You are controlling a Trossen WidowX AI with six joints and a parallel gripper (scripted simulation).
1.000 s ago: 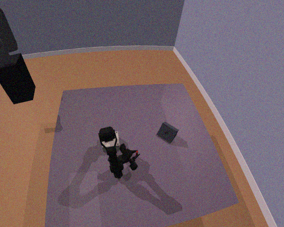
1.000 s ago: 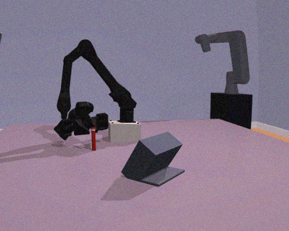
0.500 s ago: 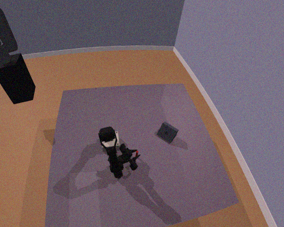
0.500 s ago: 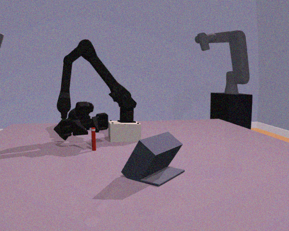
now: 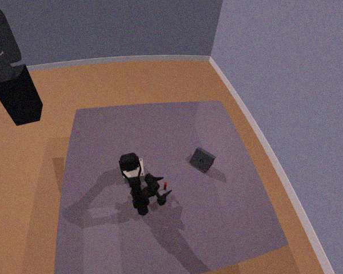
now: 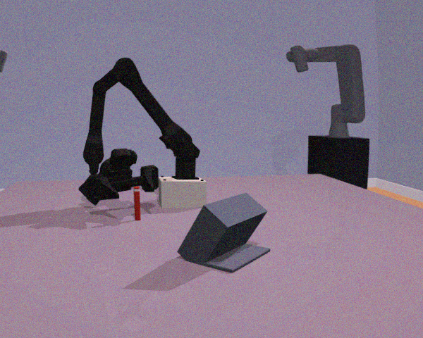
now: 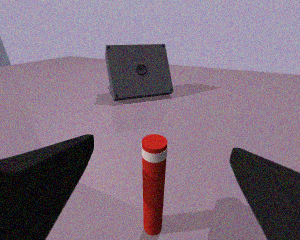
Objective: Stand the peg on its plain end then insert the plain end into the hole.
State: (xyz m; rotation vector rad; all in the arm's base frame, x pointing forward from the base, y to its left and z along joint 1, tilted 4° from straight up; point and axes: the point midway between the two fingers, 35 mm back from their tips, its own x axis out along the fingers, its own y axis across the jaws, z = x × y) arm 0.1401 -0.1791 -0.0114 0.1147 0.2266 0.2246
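Right now the red peg is 10 mm behind my gripper tip and 10 mm below it. Also, from my gripper tip: flat grey foot plate (300 mm ahead, 120 mm to the left, 70 mm below); grey sloped panel (280 mm ahead, 110 mm to the left, 20 mm below).
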